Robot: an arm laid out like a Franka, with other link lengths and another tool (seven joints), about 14 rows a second.
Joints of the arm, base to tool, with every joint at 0 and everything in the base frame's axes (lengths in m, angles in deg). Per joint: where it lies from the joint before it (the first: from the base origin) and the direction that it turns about. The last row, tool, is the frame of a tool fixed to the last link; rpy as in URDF.
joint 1: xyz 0 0 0.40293 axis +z
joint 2: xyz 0 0 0 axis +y
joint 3: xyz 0 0 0.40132 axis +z
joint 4: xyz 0.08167 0 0 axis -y
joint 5: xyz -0.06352 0 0.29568 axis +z
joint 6: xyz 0 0 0 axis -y
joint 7: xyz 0.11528 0 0 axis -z
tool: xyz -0.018 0.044 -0.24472 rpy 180 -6.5 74.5
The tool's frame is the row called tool.
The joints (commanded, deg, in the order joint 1, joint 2, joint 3, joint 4, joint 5, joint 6, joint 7), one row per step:
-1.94, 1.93, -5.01, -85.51, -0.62, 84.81, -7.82
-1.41, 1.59, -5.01, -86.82, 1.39, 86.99, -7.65
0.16, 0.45, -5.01, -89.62, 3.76, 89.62, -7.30
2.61, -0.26, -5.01, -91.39, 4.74, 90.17, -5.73
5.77, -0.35, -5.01, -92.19, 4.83, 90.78, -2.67
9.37, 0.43, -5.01, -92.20, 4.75, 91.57, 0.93
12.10, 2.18, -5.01, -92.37, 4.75, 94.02, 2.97
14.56, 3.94, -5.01, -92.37, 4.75, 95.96, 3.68
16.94, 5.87, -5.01, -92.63, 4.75, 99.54, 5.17
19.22, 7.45, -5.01, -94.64, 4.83, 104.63, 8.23
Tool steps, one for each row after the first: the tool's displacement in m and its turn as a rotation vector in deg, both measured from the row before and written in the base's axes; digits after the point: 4 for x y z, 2 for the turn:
0.0053, 0.0125, -0.0012, 1.88, -1.44, 0.42
-0.0007, 0.0228, -0.0031, 2.36, -1.19, 1.13
-0.0058, 0.0249, -0.0042, 1.06, 0.56, 0.83
-0.0011, 0.0271, -0.0036, 0.05, 0.36, 0.06
0.0036, 0.0308, -0.0053, -0.23, 0.29, -0.05
0.0122, 0.0252, -0.0120, -0.16, -0.38, 0.50
0.0086, 0.0234, -0.0122, -0.15, -0.15, 1.60
0.0143, 0.0249, -0.0131, 0.05, -1.29, 0.62
0.0124, 0.0251, -0.0195, 0.25, -1.25, -1.17

